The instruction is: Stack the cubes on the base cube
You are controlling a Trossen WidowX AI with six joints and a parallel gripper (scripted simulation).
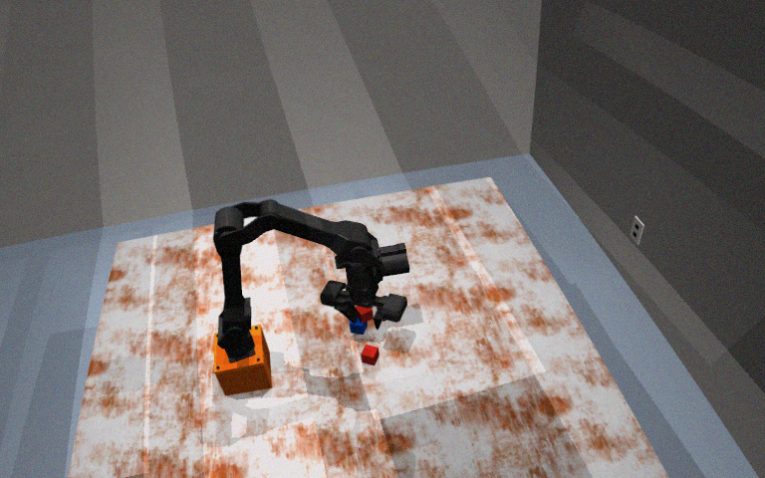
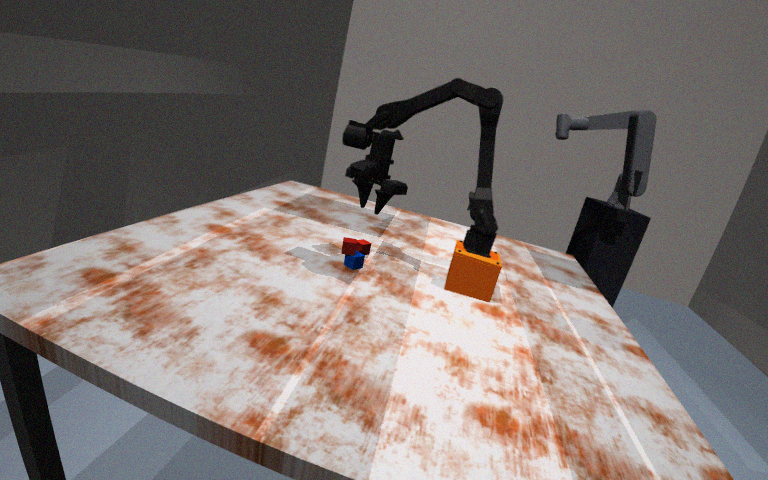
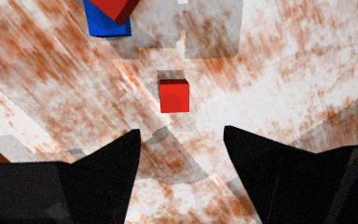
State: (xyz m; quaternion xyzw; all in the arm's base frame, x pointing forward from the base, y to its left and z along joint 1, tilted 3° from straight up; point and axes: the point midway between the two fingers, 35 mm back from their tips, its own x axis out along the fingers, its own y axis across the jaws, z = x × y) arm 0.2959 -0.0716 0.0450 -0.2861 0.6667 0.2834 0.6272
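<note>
The blue cube lies 11 cm below my gripper tip, 10 cm to the left of it and 1 cm ahead of it.
</note>
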